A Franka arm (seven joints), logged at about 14 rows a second.
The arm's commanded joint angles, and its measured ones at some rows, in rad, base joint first. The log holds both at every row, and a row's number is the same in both.
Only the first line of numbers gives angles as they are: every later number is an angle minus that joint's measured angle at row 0.
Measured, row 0:
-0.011 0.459 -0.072 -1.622 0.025 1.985 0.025
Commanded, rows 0 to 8:
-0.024 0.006 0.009 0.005 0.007 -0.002 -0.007
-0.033 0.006 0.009 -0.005 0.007 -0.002 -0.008
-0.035 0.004 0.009 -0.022 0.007 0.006 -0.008
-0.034 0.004 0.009 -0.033 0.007 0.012 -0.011
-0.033 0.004 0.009 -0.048 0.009 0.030 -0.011
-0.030 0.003 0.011 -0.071 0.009 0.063 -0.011
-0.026 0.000 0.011 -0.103 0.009 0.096 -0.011
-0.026 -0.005 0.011 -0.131 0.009 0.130 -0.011
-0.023 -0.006 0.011 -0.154 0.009 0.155 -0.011
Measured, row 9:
-0.020 0.012 0.002 -0.093 0.000 0.102 -0.001
